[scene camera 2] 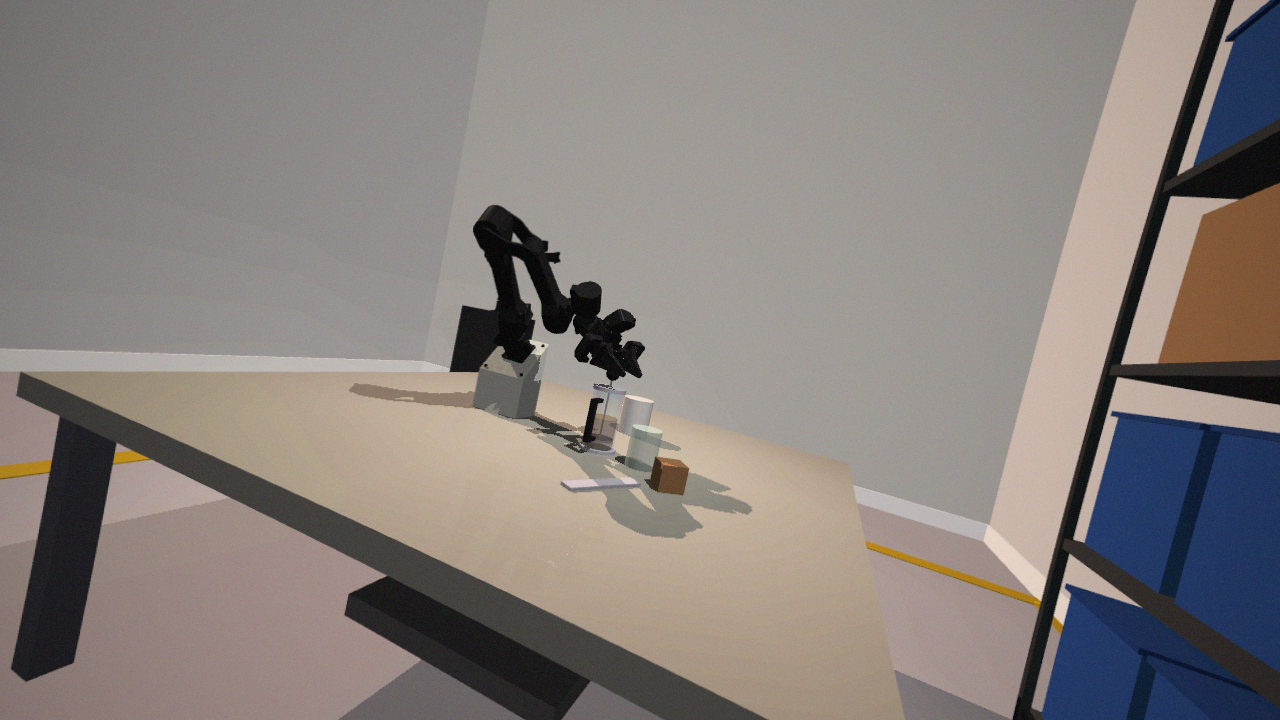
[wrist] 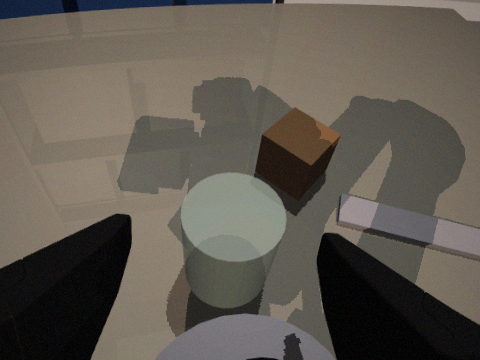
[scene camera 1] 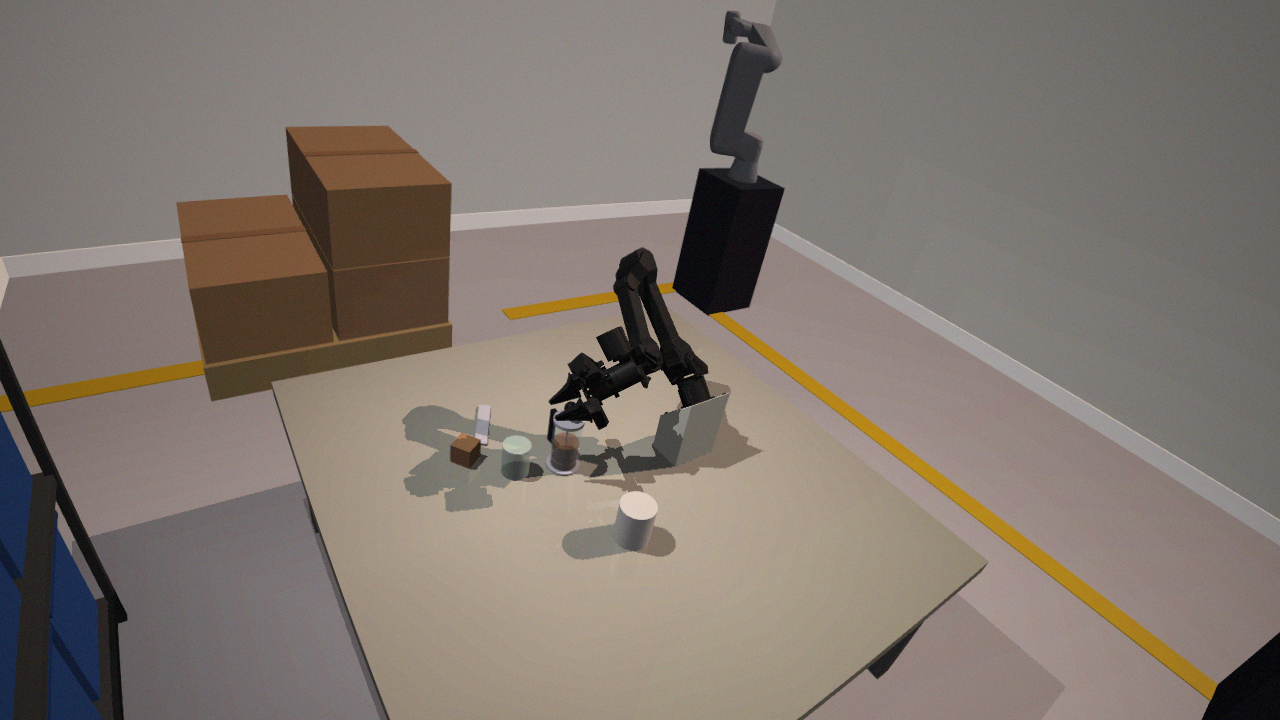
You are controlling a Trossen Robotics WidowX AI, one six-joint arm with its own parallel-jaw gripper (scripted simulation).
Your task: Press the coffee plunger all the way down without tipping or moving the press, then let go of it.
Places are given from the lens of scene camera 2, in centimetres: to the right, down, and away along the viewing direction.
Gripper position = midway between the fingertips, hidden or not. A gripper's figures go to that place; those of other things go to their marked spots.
my gripper (scene camera 2: 632, 376): -2, 4, 103
glass coffee press (scene camera 2: 605, 407): -7, 10, 102
